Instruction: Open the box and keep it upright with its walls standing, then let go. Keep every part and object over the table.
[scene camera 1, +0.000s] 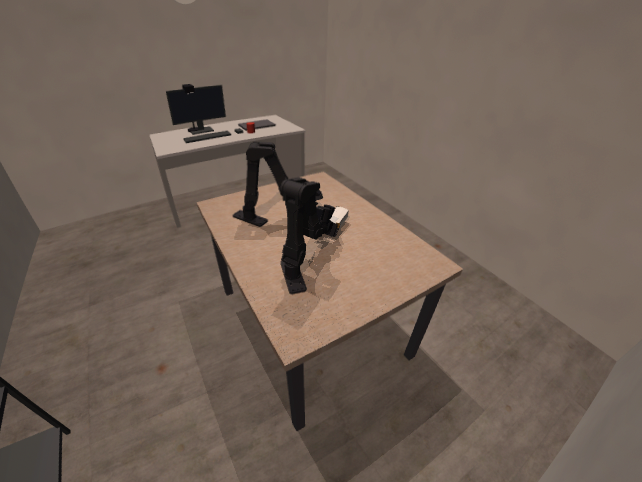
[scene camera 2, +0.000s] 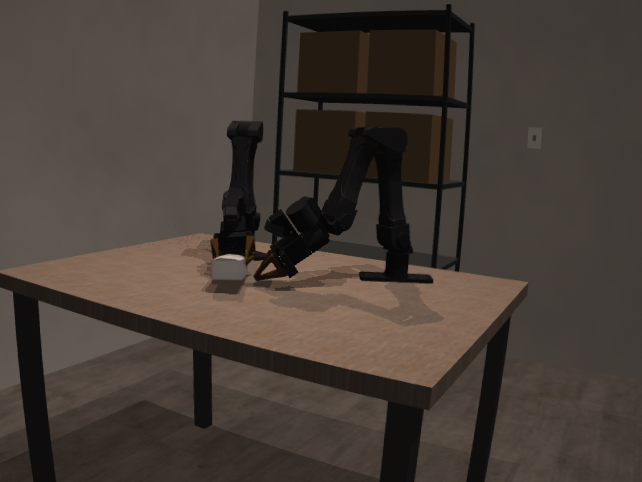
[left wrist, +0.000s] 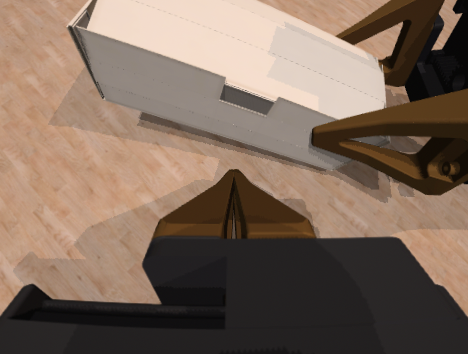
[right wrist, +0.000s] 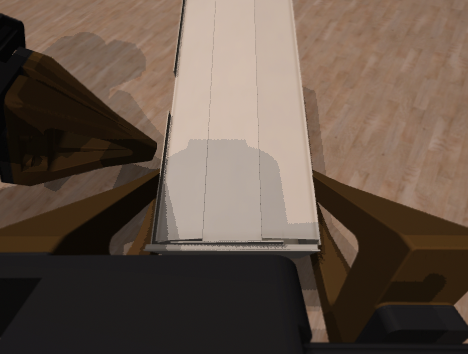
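Seen in the pictures: left gripper, between the fingertips: (scene camera 2: 254, 278) (left wrist: 233, 177) (right wrist: 154, 151); right gripper, between the fingertips: (left wrist: 310, 93) (right wrist: 234, 177); left arm's base, origin of its link: (scene camera 1: 250, 218) (scene camera 2: 395, 279); right arm's base, origin of its link: (scene camera 1: 292, 276) (scene camera 2: 244, 254).
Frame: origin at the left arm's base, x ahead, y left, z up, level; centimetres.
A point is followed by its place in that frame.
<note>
The white box (scene camera 1: 339, 214) @(x 17.9, y -44.5, z 7.7 cm) (scene camera 2: 229, 267) @(x 24.3, y -42.5, z 6.4 cm) (left wrist: 200, 45) @(x 18.8, y -41.3, z 7.5 cm) (right wrist: 235, 90) @(x 15.3, y -43.6, z 7.3 cm) is closed and long, with a notch in the side wall that faces my left gripper. Its shadow lies apart from its lower edge, so it seems to be slightly above the table. My right gripper (scene camera 2: 231, 254) @(x 12.0, y -43.4, z 4.5 cm) (left wrist: 310, 93) @(x 12.0, y -43.4, z 4.5 cm) (right wrist: 234, 177) @(x 12.0, y -43.4, z 4.5 cm) is shut on the box near one end, one finger on each long side. My left gripper (scene camera 2: 255, 278) @(x 15.5, y -37.2, z 2.0 cm) (left wrist: 233, 177) @(x 15.5, y -37.2, z 2.0 cm) (right wrist: 154, 151) @(x 15.5, y -37.2, z 2.0 cm) is shut and empty, its tips beside the box's notched side and apart from it. It is hidden in scene camera 1.
The wooden table (scene camera 1: 394, 269) @(x 1.0, y -80.5, z 0.0 cm) (scene camera 2: 331, 311) @(x 34.5, y -18.6, z 0.0 cm) bears both arm bases. A white desk (scene camera 1: 171, 146) with a monitor (scene camera 1: 196, 105) and a red cup (scene camera 1: 250, 127) stands behind it in scene camera 1. A shelf rack (scene camera 2: 448, 62) with brown cartons (scene camera 2: 329, 62) stands behind the arms in scene camera 2.
</note>
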